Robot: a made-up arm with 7 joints.
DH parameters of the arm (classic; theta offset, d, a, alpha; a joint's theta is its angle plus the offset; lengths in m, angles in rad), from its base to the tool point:
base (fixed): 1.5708 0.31 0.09 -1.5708
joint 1: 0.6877 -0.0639 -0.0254 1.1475
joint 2: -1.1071 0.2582 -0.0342 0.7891
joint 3: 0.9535 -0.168 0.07 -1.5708
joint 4: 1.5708 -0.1 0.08 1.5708
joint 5: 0 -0.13 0.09 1.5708
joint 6: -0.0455 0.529 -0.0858 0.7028
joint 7: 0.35 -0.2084 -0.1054 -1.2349
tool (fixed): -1.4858 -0.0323 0 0
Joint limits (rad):
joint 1: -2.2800..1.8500
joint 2: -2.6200..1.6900
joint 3: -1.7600..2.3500
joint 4: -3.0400..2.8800
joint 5: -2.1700..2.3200
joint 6: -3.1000..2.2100
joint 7: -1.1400..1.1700
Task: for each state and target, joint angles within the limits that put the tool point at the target. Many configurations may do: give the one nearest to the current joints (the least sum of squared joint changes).
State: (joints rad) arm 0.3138 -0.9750 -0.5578 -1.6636 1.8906 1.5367 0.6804
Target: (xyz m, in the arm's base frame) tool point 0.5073 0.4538 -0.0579
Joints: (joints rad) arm 1.0037 -1.0138 -0.0332 -1.6401 1.6325 1.8529 -0.1549
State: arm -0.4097 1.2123 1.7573 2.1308 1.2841 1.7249 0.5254
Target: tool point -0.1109 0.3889 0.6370
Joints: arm -0.4421 1.4256 1.8052 1.8593 1.2650 1.6302 0.6761
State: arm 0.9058 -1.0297 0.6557 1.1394 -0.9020 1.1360 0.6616
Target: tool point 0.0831 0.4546 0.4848
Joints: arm 0.9667 -1.0091 0.3968 0.7744 -0.9367 1.1014 0.7311
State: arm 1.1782 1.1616 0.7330 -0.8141 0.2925 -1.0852 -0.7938
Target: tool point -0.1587 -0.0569 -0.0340
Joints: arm 1.3604 1.4089 0.1407 -0.7774 -0.1248 -0.6276 -0.3925
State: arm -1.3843 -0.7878 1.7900 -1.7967 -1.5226 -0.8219 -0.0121
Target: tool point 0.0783 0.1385 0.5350
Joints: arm -1.3508 -0.1615 1.9718 -1.9004 -1.7341 -0.6184 0.2082
